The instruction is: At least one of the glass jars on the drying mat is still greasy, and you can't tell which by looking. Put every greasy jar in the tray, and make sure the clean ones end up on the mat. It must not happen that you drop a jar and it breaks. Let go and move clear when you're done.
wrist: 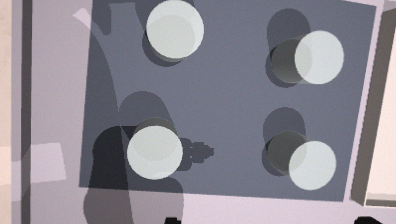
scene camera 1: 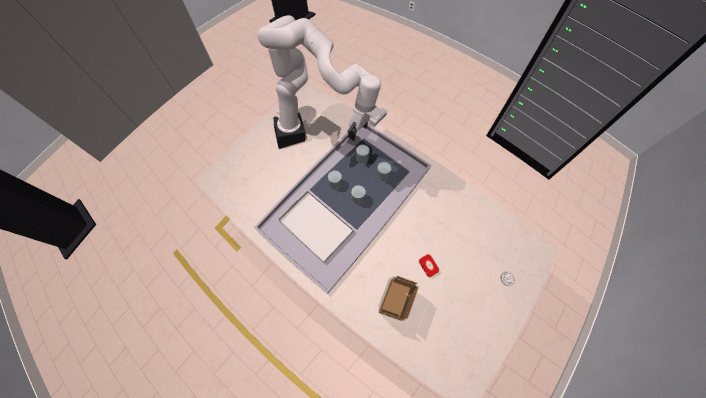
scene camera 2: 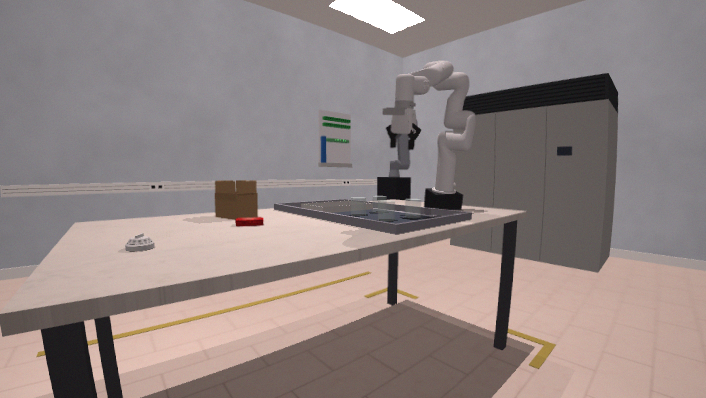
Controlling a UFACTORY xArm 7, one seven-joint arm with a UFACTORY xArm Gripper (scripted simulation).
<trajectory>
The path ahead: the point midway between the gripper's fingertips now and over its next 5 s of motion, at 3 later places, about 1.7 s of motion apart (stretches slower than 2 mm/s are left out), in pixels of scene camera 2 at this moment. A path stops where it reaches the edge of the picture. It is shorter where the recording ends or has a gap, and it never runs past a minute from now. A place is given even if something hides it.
My gripper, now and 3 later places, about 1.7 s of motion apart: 401, 148; 380, 164; 369, 195; 367, 201
</trajectory>
